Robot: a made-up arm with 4 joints.
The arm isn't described. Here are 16 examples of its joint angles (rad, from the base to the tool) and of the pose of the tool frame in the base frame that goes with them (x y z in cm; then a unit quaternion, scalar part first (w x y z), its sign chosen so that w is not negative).
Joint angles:
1: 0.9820 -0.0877 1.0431 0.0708
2: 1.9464 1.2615 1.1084 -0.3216
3: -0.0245 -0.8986 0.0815 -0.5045
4: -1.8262 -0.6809 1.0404 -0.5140
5: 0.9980 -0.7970 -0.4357 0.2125
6: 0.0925 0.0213 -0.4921 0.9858
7: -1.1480 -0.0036 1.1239 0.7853
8: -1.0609 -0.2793 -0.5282 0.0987
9: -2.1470 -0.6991 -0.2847 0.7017
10: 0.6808 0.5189 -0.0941 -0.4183
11: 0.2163 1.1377 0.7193 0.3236
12: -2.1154 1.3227 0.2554 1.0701
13: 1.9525 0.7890 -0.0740 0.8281
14: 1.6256 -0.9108 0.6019 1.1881
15: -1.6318 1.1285 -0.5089 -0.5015
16: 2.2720 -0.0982 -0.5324 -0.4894
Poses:
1: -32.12 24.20 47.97 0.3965 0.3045 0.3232 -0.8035
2: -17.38 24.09 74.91 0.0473 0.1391 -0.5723 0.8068
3: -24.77 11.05 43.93 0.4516 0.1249 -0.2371 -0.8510
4: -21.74 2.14 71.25 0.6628 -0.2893 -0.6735 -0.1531
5: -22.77 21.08 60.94 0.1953 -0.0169 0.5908 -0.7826
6: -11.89 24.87 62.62 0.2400 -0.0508 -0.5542 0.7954
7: -34.28 8.90 52.94 0.3958 -0.3143 -0.3132 -0.8040
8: -15.30 17.95 43.70 0.1182 -0.0293 0.3982 0.9092
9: -23.25 12.53 48.51 0.0159 -0.1747 -0.6353 -0.7521
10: -13.33 31.12 55.19 0.2510 0.1812 -0.1340 0.9414
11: -13.09 35.70 51.71 0.2278 -0.0218 -0.1348 0.9641
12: -3.01 11.33 41.99 0.0406 0.5499 -0.4400 -0.7088
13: -6.02 8.15 67.20 0.3761 0.2616 -0.8751 0.1557
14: -29.21 13.02 45.41 0.6094 0.2150 0.7470 -0.1561
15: -1.74 6.54 50.51 0.6085 -0.4034 0.5334 0.4271
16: -14.53 15.85 68.82 0.0243 -0.2598 0.7928 -0.5508
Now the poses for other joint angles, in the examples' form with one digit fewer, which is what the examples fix.
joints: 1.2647 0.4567 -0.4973 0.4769
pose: -5.0 18.1 66.1 0.410 0.234 -0.716 0.514
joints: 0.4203 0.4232 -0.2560 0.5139
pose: -9.6 27.9 61.3 0.331 0.016 -0.457 0.825
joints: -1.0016 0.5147 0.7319 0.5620
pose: -24.7 18.0 39.6 0.109 0.006 -0.331 -0.937
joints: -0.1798 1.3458 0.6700 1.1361
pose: -8.9 34.0 53.4 0.271 -0.219 -0.325 0.879
